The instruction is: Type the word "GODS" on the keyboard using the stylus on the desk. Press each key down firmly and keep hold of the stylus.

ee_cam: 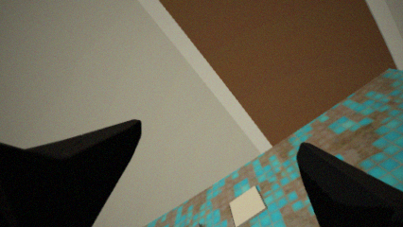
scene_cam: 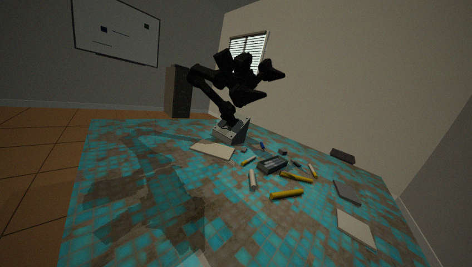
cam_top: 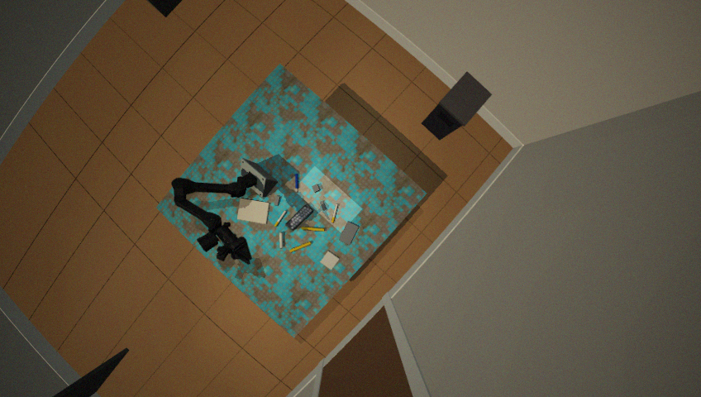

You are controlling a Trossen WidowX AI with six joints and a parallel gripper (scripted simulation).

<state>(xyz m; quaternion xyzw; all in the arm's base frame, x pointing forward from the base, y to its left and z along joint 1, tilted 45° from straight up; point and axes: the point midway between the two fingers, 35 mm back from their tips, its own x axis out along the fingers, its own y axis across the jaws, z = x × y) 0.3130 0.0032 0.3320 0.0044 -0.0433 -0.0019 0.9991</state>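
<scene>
Now: gripper tip 36 cm to the right of the blue stylus, 33 cm above it and 16 cm past it. The rest, counted from my gripper tip: flat pale pad: 34 cm below, 26 cm behind, 5 cm to the left; then white stylus tip: 34 cm to the left, 33 cm below, 13 cm behind; then grey-white pen: 33 cm below, 4 cm to the left.
</scene>
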